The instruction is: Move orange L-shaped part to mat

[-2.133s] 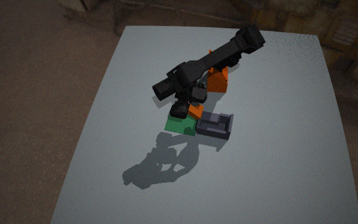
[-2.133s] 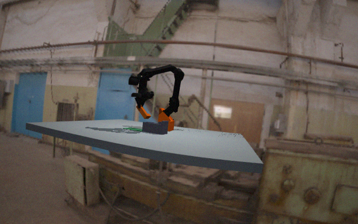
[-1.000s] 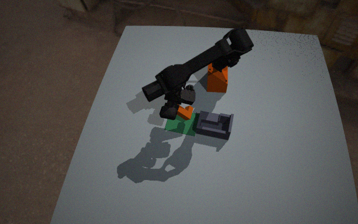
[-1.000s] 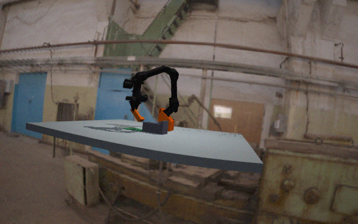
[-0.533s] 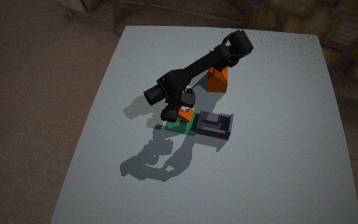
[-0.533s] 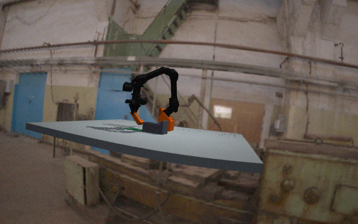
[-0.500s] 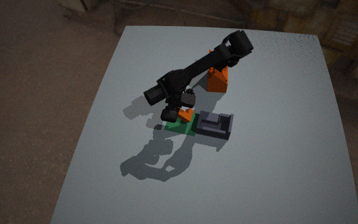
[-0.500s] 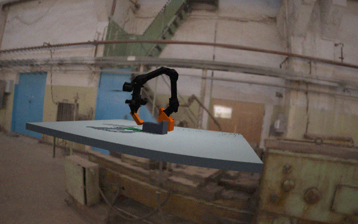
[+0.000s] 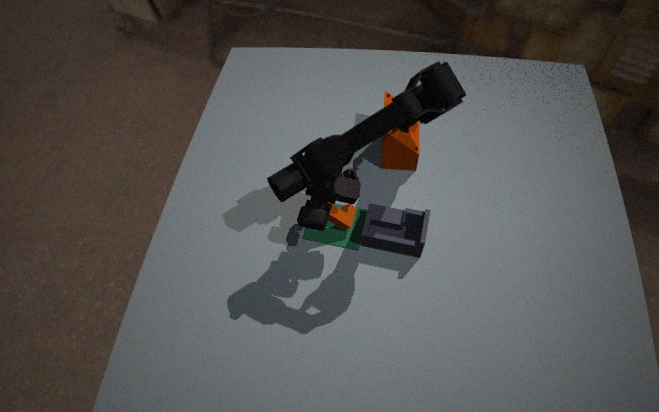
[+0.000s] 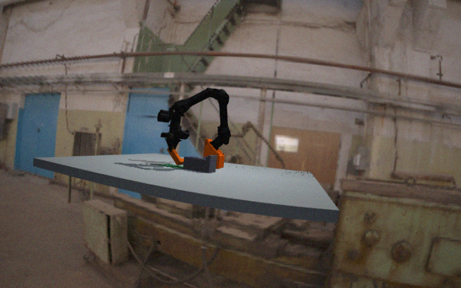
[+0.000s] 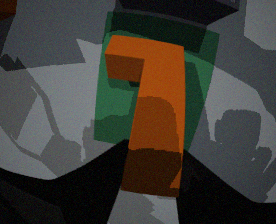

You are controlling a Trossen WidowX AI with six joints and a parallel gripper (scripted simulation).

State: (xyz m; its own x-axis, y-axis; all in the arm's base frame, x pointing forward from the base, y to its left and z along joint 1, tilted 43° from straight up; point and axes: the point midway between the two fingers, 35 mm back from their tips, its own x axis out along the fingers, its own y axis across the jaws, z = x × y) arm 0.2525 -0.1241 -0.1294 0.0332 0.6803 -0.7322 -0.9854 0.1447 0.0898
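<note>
Right now the orange L-shaped part is 10 mm behind my gripper tip, 30 mm to the left of it and 30 mm below it. The rest, counted from my gripper tip: green mat 20 mm to the left, 90 mm below.
</note>
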